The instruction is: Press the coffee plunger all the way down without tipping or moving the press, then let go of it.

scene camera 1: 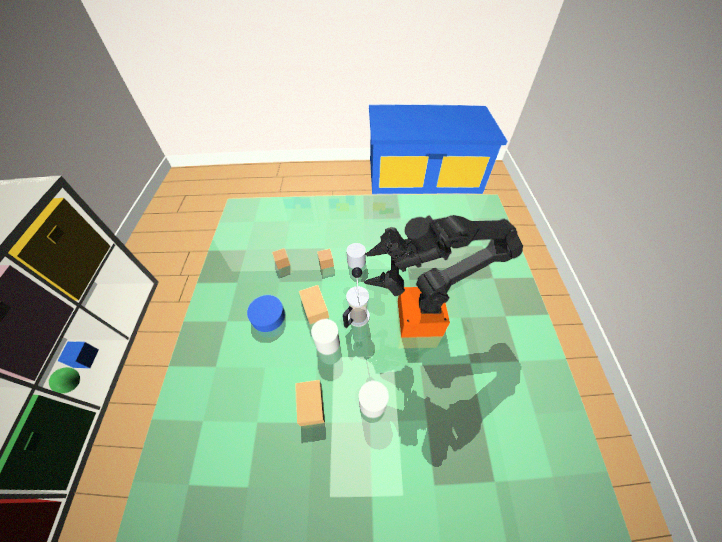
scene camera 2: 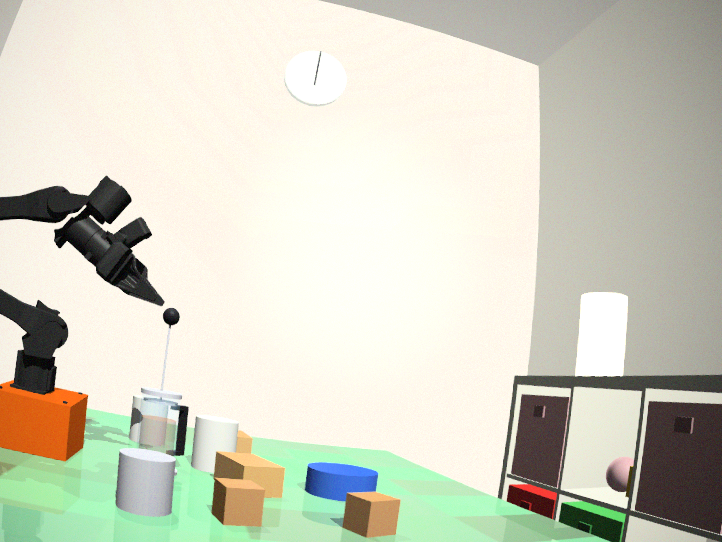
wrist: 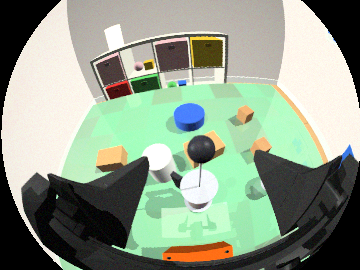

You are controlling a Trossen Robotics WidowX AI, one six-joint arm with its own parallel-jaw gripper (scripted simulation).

My gripper (scene camera 2: 159, 301) is open, with nothing in its grasp. Also in view: a glass coffee press (scene camera 2: 163, 420) and a blue disc (scene camera 2: 327, 480).
The glass coffee press also shows in scene camera 1 (scene camera 1: 357, 314) and in the wrist view (wrist: 199, 187). The blue disc also shows in scene camera 1 (scene camera 1: 266, 313) and in the wrist view (wrist: 189, 116). My gripper shows as well in scene camera 1 (scene camera 1: 365, 268) and in the wrist view (wrist: 203, 159).
